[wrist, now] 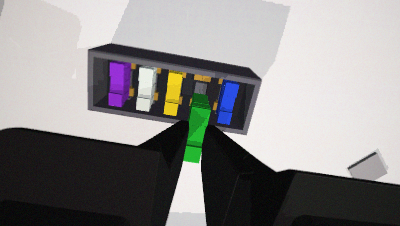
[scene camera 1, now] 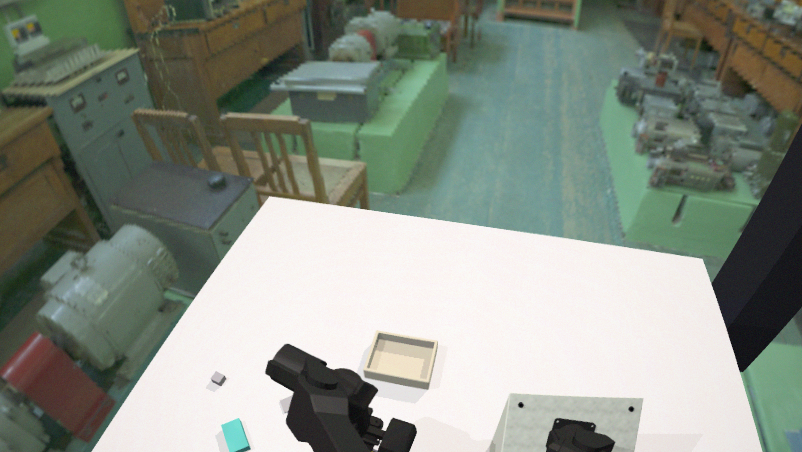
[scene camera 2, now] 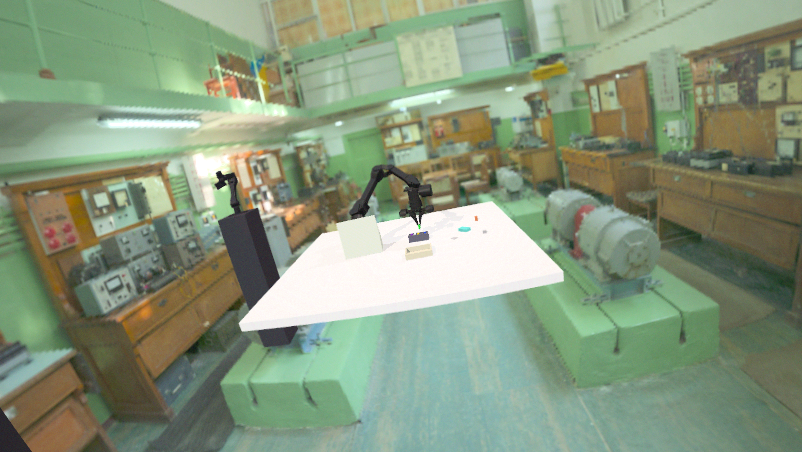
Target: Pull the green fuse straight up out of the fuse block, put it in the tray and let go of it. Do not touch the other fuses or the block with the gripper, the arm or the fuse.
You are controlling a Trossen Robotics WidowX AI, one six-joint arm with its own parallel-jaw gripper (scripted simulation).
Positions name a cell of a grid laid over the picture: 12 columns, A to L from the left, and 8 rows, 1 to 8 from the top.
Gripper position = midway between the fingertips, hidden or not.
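Note:
The gripper (wrist: F5) holding a green fuse (wrist: F5). Also there: a white fuse (wrist: E3), a purple fuse (wrist: D3), a blue fuse (wrist: G4), a tray (scene camera 1: G7).

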